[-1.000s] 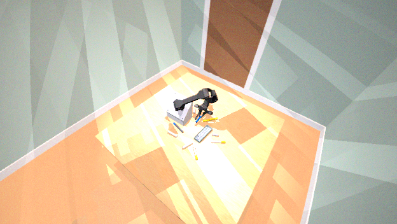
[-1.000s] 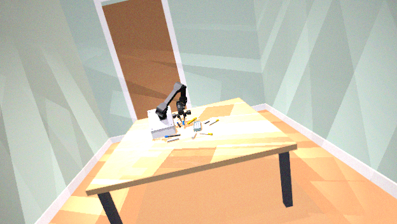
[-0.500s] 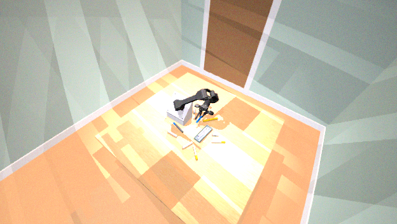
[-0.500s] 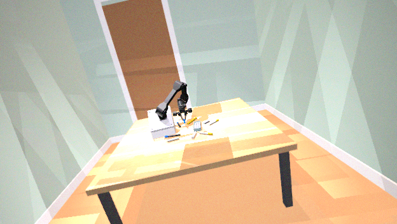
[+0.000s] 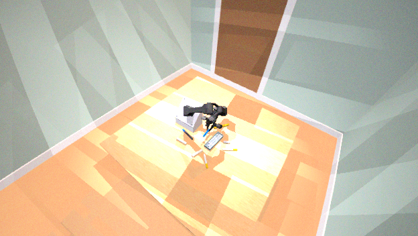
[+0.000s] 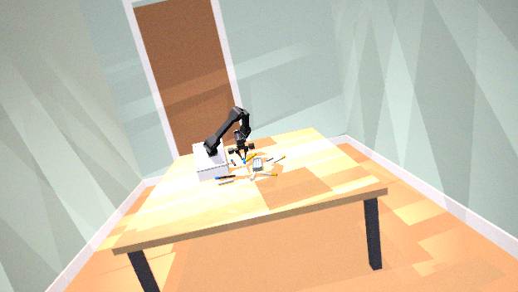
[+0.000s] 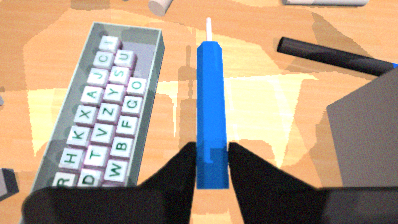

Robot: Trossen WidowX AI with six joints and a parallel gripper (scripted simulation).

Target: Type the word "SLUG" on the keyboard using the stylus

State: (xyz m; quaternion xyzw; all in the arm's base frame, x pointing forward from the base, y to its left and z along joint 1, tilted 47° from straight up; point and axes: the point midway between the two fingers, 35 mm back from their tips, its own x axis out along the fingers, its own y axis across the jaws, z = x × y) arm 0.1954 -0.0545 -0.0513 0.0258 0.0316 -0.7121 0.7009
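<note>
Now: the blue stylus 60 mm to the right of my gripper tip. Round my gripper tip: L key: 110 mm ahead, 50 mm to the left, 50 mm below; yellow pen: 50 mm ahead, 160 mm to the left, 50 mm below; flat grey block: 180 mm ahead, 30 mm to the left, 50 mm below.
</note>
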